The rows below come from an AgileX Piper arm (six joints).
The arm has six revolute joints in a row. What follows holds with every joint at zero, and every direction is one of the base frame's.
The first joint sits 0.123 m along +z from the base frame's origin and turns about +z.
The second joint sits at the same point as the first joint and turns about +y.
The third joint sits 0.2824 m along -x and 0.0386 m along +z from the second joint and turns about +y.
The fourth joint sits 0.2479 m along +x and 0.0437 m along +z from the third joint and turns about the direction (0.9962, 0, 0.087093).
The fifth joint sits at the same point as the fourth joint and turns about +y.
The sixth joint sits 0.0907 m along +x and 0.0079 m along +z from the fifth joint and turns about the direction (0.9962, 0, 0.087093).
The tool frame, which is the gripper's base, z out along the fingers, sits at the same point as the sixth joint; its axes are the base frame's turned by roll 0, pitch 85 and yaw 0 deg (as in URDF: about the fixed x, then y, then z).
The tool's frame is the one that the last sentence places.
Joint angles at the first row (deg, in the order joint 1, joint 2, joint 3, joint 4, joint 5, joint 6):
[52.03, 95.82, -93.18, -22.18, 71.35, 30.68]
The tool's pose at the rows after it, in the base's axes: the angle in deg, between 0 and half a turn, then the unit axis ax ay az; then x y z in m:
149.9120, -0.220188, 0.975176, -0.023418, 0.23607, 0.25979, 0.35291
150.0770, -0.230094, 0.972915, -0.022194, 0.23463, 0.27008, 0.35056
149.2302, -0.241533, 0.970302, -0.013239, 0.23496, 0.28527, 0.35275
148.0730, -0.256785, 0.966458, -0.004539, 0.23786, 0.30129, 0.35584
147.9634, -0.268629, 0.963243, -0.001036, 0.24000, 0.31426, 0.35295
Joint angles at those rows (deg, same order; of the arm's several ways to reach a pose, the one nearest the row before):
[53.06, 95.94, -93.18, -22.18, 71.36, 30.87]
[54.25, 97.41, -94.57, -22.18, 71.53, 30.87]
[55.58, 99.72, -97.97, -22.18, 71.53, 30.66]
[56.58, 102.55, -102.35, -22.18, 71.53, 29.55]
[57.31, 105.01, -105.17, -21.95, 71.53, 28.78]

